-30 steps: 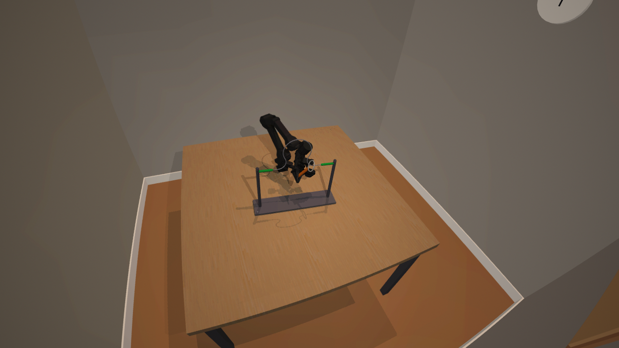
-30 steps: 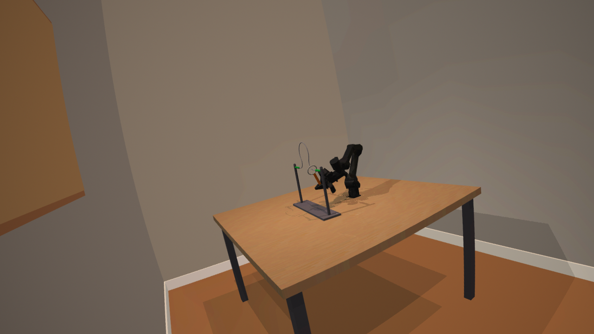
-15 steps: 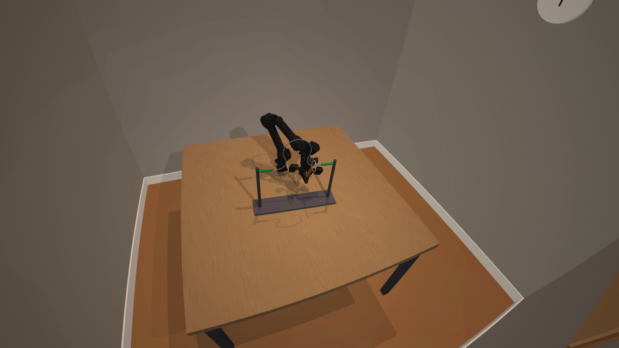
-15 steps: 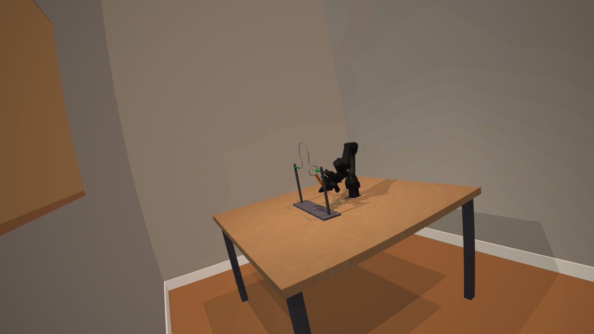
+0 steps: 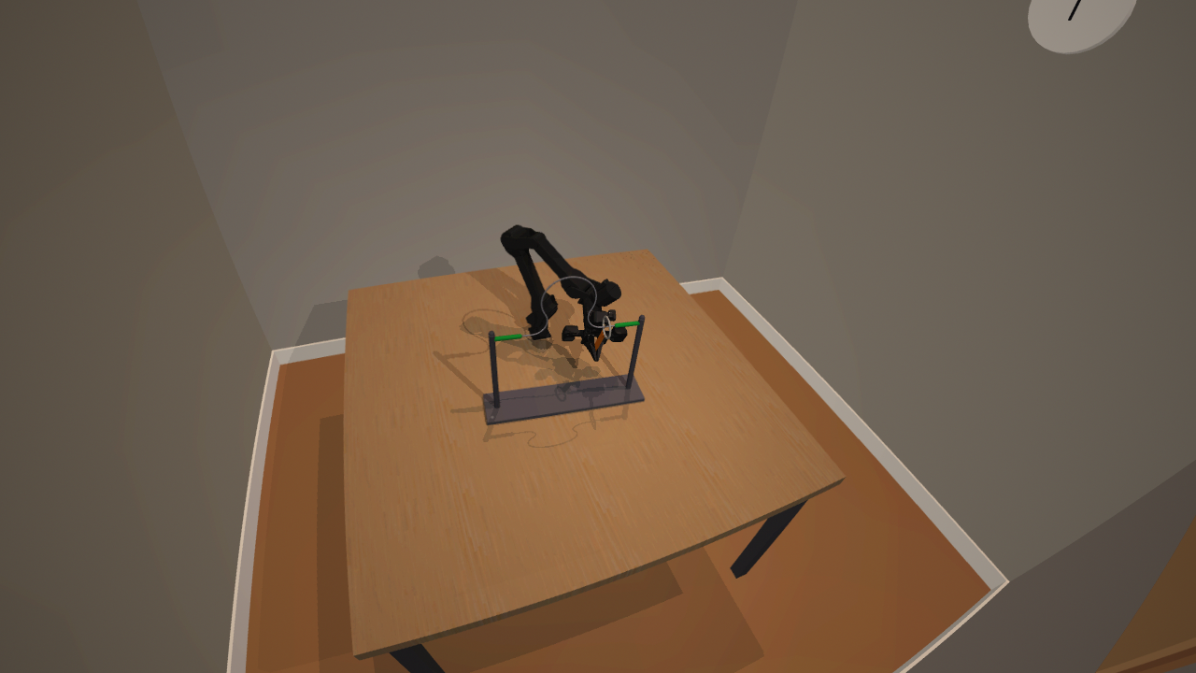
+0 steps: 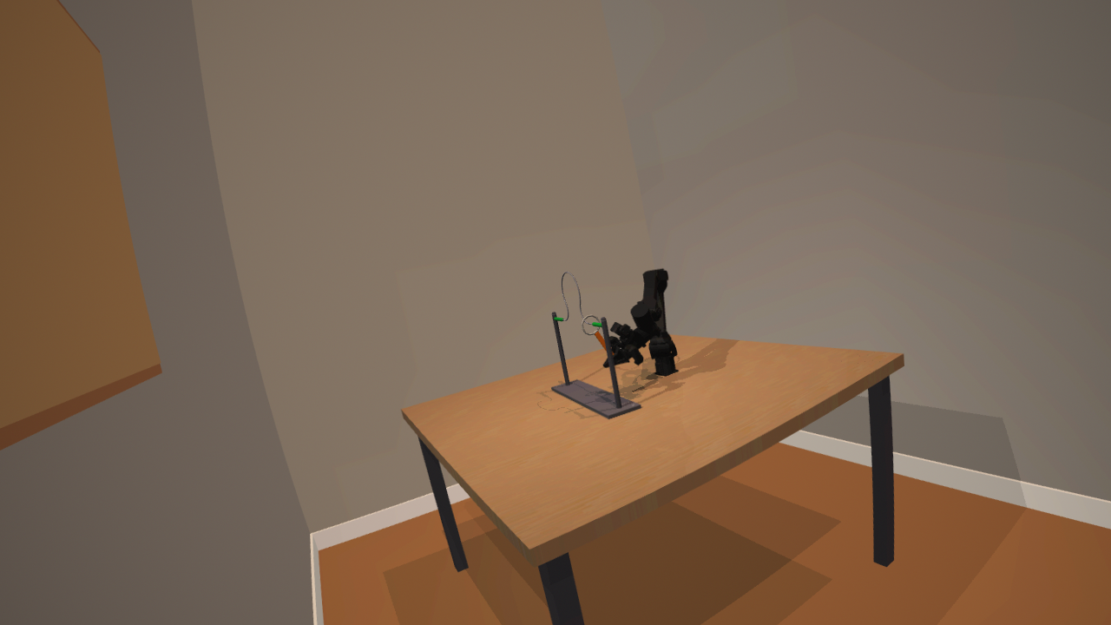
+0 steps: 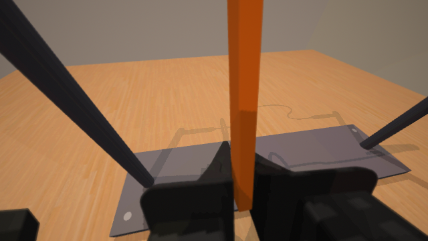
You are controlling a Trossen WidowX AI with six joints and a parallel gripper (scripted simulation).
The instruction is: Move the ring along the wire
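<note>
The ring with orange handle is 10 mm to the left of my gripper tip and 100 mm above it.
</note>
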